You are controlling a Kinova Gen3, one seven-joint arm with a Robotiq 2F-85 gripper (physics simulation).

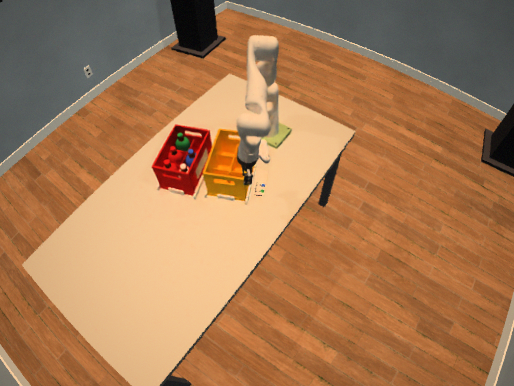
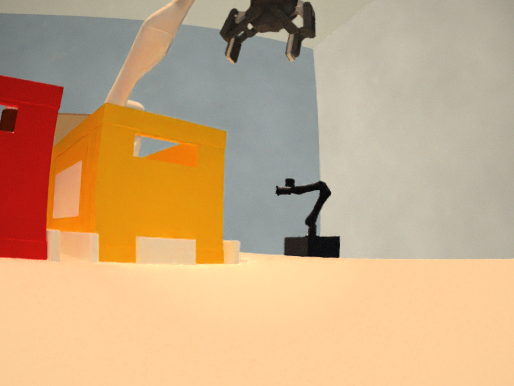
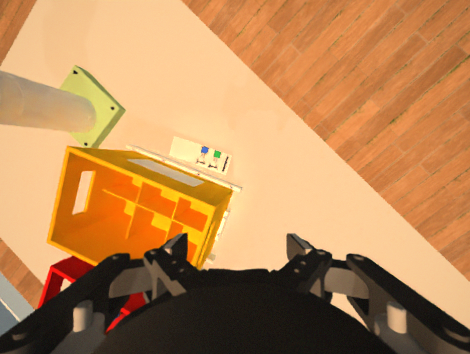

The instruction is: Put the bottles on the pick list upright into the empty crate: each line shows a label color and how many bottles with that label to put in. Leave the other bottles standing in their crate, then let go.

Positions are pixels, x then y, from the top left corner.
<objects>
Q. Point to a pick list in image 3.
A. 206, 157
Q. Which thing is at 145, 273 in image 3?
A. The gripper.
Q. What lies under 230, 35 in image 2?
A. The gripper.
</objects>
